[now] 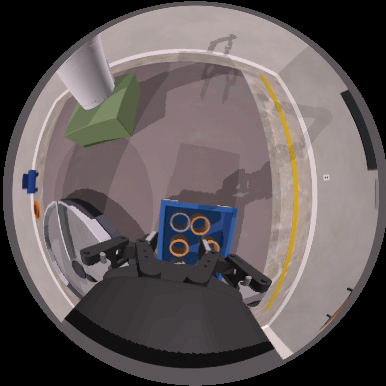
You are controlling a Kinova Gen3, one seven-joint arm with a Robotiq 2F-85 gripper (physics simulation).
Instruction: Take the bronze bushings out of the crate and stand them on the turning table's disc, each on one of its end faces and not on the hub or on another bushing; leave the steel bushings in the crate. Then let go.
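Places are measured from the arm's base along level axes (x right, y ahead, z up), in metres.
Pixels of known places: gripper, fingertip midpoint: (177, 242); arm's base at its link origin: (97, 94).
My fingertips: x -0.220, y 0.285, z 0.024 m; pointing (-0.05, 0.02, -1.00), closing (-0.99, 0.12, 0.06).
Ahead of a thing's pixels: the offset from my fingertips to its top centre. "pt": to the spot under its first point.
The blue crate {pt dx +0.031, dy +0.000, dz -0.079 m} (161, 225) is ahead of the gripper, at lower centre. In it a steel bushing {dx -0.004, dy -0.007, dz -0.085 m} (172, 222) stands at the far left, with a bronze bushing {dx -0.042, dy -0.002, dz -0.085 m} (200, 234) beside it. A second bronze bushing {dx -0.002, dy +0.048, dz -0.085 m} (179, 255) is nearer, and a third bronze bushing {dx -0.067, dy +0.052, dz -0.085 m} (217, 246) is partly hidden by the right finger. A grey piece at the near side is mostly hidden. My gripper (177, 242) is open and empty; its fingertips appear either side of the near-left bronze bushing, height unclear. The turning table's disc {dx +0.311, dy +0.181, dz -0.068 m} (62, 250) is at lower left, with its dark hub {dx +0.311, dy +0.181, dz -0.068 m} (79, 268); no bushing shows on its visible part.
A green block (97, 120) with a pale grey cylinder (90, 75) over it stands at the upper left, beyond the turning table. A yellow line (295, 180) runs along the floor at the right. A small blue object (31, 181) is at the far left.
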